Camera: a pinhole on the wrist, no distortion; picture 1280 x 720 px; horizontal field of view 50.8 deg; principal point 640.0 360.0 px. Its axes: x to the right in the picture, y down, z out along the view. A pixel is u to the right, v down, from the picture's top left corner.
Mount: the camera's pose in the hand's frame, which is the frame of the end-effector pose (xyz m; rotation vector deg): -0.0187 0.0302 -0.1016 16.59 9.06 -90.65
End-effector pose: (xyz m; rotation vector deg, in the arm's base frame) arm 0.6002 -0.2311 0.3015 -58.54 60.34 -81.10
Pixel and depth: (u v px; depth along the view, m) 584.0 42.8 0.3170
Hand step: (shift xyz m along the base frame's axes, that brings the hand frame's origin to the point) 0.1925 0.1076 0.0859
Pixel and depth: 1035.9 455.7 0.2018
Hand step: 0.0549 0.0221 0.0987
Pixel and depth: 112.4 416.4 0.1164
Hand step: 0.0342 0.0189 -0.0353
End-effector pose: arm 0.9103 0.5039 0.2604 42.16 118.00 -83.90
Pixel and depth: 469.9 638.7 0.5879
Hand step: -0.0397 -0.4785 -0.1342
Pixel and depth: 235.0 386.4 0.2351
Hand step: 0.0592 -0.1324 -0.0415
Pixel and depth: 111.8 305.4 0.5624
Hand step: 0.1663 -0.4611 -0.1451
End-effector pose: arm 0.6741 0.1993 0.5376 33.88 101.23 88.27
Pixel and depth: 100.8 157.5 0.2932
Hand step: 0.2064 0.0841 0.0712
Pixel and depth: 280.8 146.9 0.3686
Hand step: 0.2738 0.1044 0.0351
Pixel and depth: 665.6 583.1 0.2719
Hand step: 0.1254 0.0972 -0.0578
